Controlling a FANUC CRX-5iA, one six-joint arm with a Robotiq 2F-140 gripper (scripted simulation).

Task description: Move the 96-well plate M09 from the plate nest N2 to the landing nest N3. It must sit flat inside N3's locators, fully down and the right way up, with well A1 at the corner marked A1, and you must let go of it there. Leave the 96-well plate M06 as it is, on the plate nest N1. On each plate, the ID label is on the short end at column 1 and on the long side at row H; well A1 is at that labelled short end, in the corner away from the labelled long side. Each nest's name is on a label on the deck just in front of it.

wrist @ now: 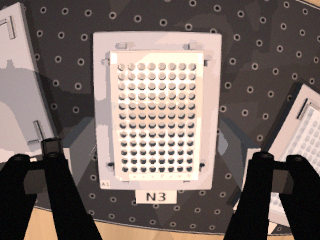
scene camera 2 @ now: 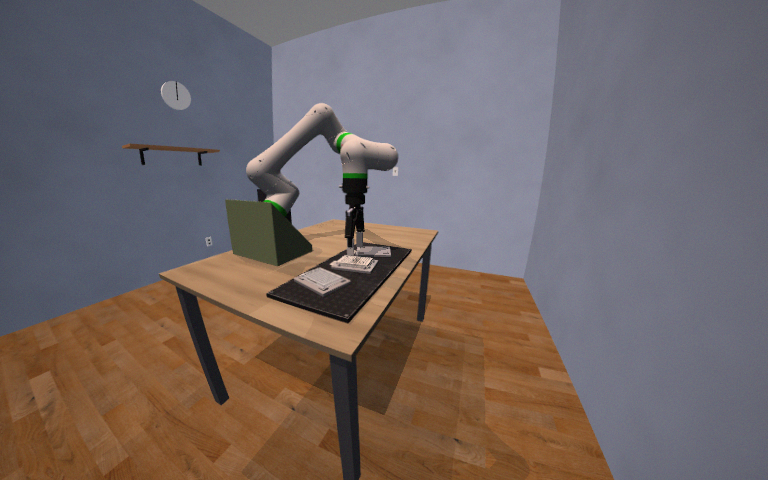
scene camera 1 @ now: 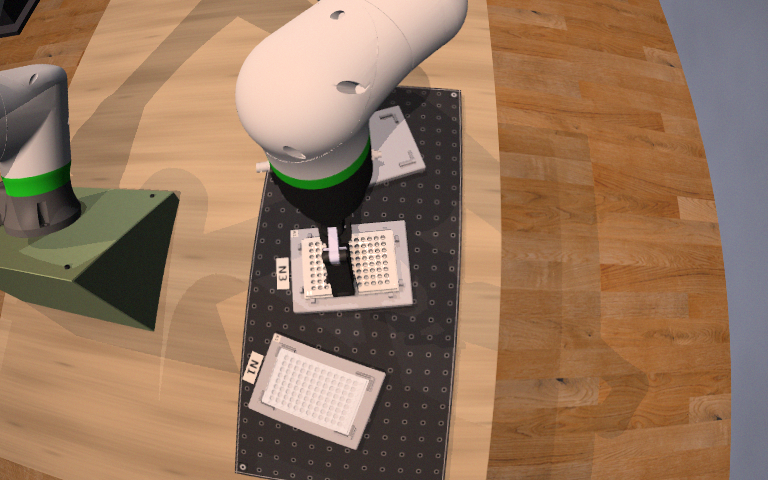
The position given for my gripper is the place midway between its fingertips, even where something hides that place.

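Note:
My gripper (scene camera 1: pixel 345 252), (wrist: pixel 157 134), (scene camera 2: pixel 355 250). Plate M06 (scene camera 1: pixel 331 409). Landing nest N3 (wrist: pixel 103 42).

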